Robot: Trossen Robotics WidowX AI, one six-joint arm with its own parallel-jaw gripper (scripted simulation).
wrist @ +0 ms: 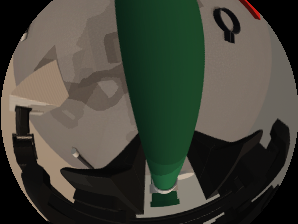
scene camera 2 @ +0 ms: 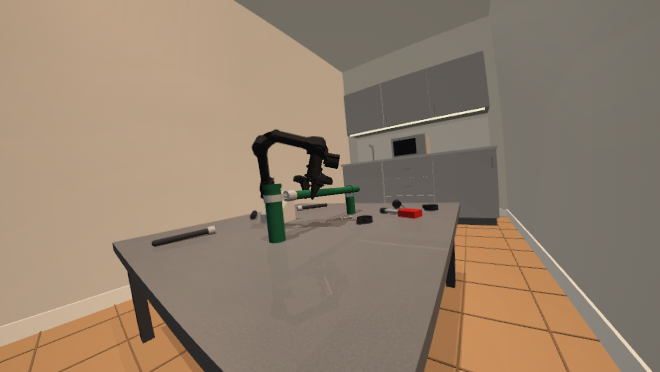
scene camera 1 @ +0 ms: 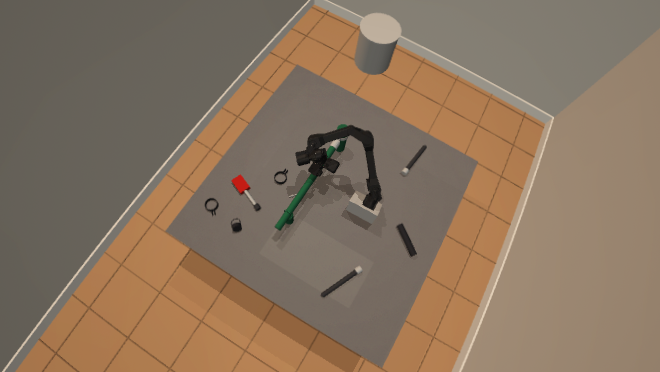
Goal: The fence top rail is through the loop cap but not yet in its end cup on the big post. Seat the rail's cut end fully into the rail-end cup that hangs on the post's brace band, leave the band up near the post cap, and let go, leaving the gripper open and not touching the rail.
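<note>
You'd see the gripper here (wrist: 161, 132), and there's also a green top rail (wrist: 163, 56).
</note>
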